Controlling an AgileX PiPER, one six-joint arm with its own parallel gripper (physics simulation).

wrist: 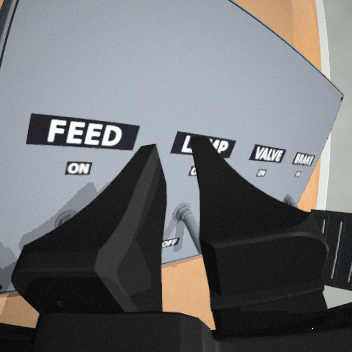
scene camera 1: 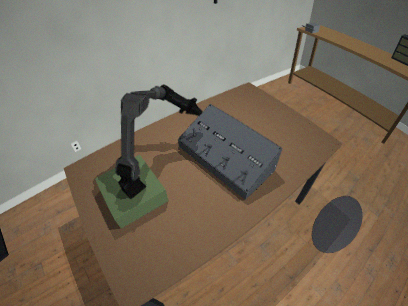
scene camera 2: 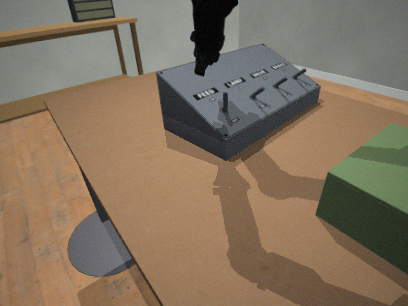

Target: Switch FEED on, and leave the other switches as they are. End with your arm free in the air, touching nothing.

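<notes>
The grey sloped switch panel (scene camera 1: 232,127) (scene camera 2: 180,77) (wrist: 125,60) has four levers. The FEED lever (scene camera 2: 225,102) stands up steeply, tilted more toward its ON side than the others. In the wrist view my left finger hides most of it. The LAMP lever (scene camera 2: 257,93) (wrist: 189,222), VALVE lever (scene camera 2: 281,83) and BRAKE lever (scene camera 2: 300,75) lean out and down toward OFF, all at a like angle. My gripper (scene camera 1: 201,113) (scene camera 2: 200,73) (wrist: 177,161) is open and empty. It hangs over the upper part of the panel, near the FEED and LAMP labels, apart from the levers.
The arm's green base block (scene camera 1: 150,200) (scene camera 2: 370,185) stands on the brown table (scene camera 1: 200,230) (scene camera 2: 175,220). A wooden bench (scene camera 1: 350,46) (scene camera 2: 55,30) stands beyond the table. A grey round disc (scene camera 1: 337,225) (scene camera 2: 95,250) shows beside the table.
</notes>
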